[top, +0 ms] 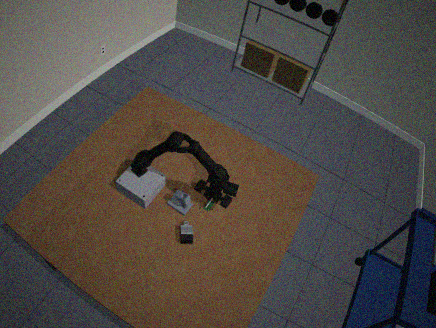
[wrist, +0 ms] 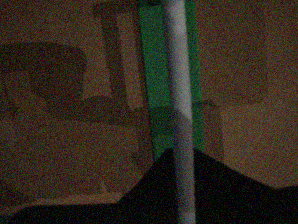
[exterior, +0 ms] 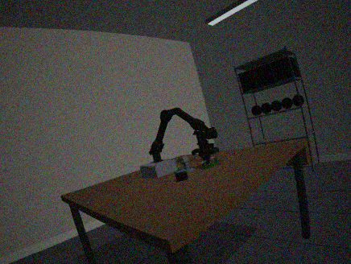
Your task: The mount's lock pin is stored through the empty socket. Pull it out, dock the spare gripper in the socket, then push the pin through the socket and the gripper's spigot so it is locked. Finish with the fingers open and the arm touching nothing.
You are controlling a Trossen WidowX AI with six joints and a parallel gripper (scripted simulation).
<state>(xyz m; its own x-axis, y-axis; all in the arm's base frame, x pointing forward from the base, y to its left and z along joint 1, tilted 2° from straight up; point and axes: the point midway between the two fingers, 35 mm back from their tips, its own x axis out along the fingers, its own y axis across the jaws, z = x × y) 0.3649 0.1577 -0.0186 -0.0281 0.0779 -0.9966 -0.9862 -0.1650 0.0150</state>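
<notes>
My gripper tip is now 20 mm to the right of the green holder. From my gripper tip the other things lie so: spare gripper 220 mm to the right, 30 mm ahead; then socket mount 110 mm to the right, 100 mm behind, 30 mm above.
</notes>
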